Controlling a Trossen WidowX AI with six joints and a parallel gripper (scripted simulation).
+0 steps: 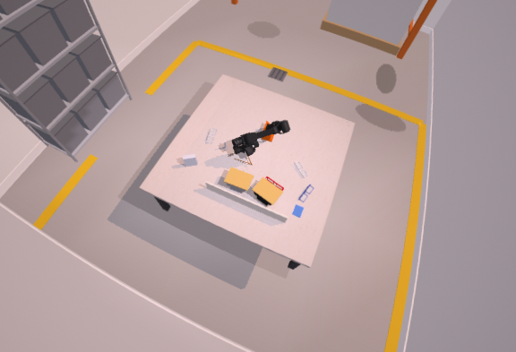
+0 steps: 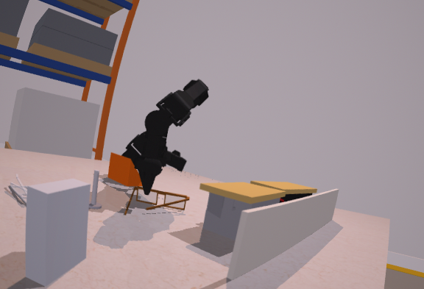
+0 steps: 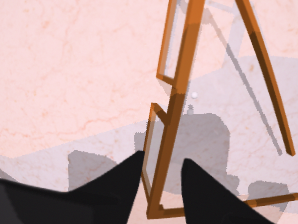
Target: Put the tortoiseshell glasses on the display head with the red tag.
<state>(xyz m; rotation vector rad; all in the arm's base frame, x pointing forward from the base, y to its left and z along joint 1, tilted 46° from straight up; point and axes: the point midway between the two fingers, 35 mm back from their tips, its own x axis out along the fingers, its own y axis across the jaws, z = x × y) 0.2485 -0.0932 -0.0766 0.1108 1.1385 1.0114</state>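
Now: gripper tip 17 cm to the left of the grey stand and 1 cm past it. Round my gripper tip: white panel: 40 cm ahead, 11 cm to the left, 3 cm above; then grey block: 37 cm to the right, 20 cm ahead, 3 cm above; then display head: 23 cm ahead, 3 cm to the left, 3 cm above.
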